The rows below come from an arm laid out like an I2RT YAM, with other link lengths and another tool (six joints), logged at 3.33 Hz.
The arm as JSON. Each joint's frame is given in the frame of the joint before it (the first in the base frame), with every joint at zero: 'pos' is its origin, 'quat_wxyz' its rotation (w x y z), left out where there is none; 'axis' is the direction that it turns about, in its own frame. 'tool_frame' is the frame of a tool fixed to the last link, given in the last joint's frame.
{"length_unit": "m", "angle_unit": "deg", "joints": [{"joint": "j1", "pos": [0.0, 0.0, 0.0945], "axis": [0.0, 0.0, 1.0]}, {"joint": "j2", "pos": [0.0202, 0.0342, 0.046], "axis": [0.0, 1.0, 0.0]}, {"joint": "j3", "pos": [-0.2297, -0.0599, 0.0], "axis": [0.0, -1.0, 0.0]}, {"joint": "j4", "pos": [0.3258, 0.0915, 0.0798], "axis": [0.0, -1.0, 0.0]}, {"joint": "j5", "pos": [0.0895, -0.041, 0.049], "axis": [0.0, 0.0, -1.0]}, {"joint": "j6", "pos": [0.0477, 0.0, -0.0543], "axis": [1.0, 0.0, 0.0]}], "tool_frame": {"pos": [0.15, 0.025, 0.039], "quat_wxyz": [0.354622, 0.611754, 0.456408, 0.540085]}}
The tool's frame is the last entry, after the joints.
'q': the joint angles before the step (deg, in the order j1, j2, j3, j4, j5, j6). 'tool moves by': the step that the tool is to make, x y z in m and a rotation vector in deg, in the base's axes. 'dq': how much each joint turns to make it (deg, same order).
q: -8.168 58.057 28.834 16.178 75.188 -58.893
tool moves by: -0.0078 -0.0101 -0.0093 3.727 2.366 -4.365
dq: -1.158 4.892 9.147 -24.580 1.659 17.940
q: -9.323 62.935 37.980 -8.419 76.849 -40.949
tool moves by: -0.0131 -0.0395 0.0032 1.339 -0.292 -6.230
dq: -5.961 4.658 5.726 -6.366 -0.589 5.447
